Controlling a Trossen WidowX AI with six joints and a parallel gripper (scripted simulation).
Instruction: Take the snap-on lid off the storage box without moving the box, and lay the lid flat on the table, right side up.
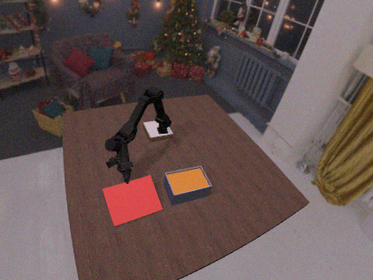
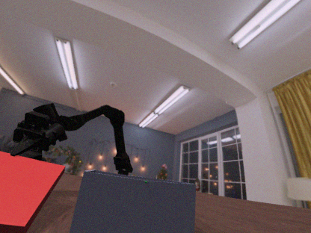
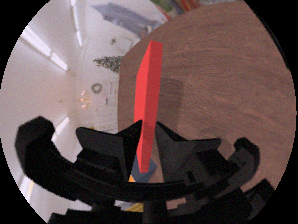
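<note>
My gripper tip is 8 cm short of the red lid, 1 cm to the right of it and 3 cm above it. From my gripper tip the other things lie so: blue storage box (5 cm ahead, 30 cm to the left, 3 cm below).
</note>
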